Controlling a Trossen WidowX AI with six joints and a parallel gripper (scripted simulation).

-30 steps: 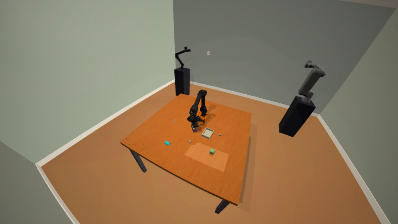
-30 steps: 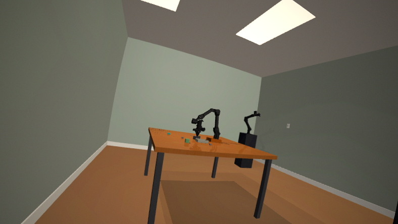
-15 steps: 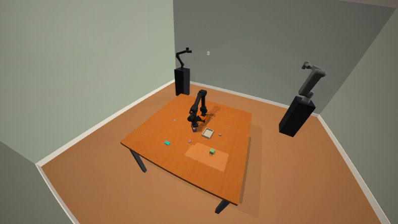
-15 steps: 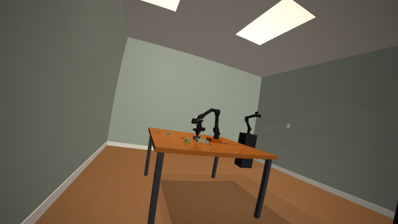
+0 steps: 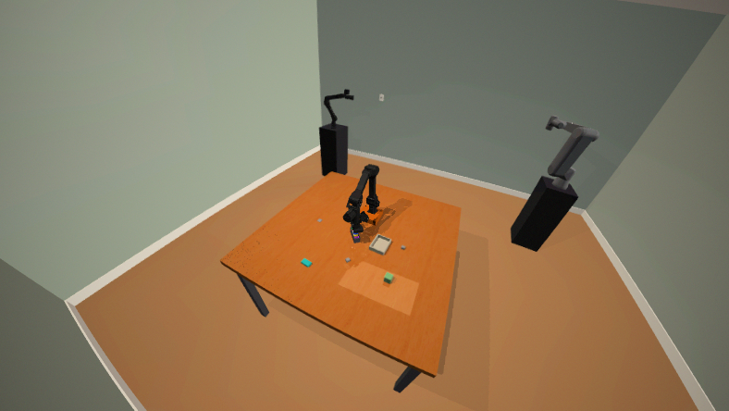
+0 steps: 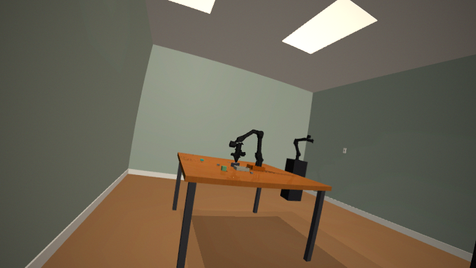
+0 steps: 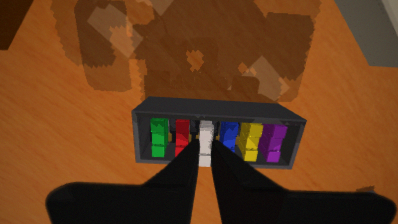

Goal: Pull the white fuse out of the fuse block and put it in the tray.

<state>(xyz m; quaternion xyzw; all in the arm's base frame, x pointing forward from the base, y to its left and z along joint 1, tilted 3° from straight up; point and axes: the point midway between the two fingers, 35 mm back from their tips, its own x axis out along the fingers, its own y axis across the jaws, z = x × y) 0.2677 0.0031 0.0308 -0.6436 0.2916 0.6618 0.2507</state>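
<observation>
Now: the grey tray 190 mm to the left of my gripper tip, 40 mm below it and 10 mm behind it. From my gripper tip the other things lie so: white fuse 10 mm below; then green block 340 mm to the left, 200 mm ahead, 20 mm below; then teal block 350 mm ahead, 120 mm to the right, 40 mm below.
</observation>
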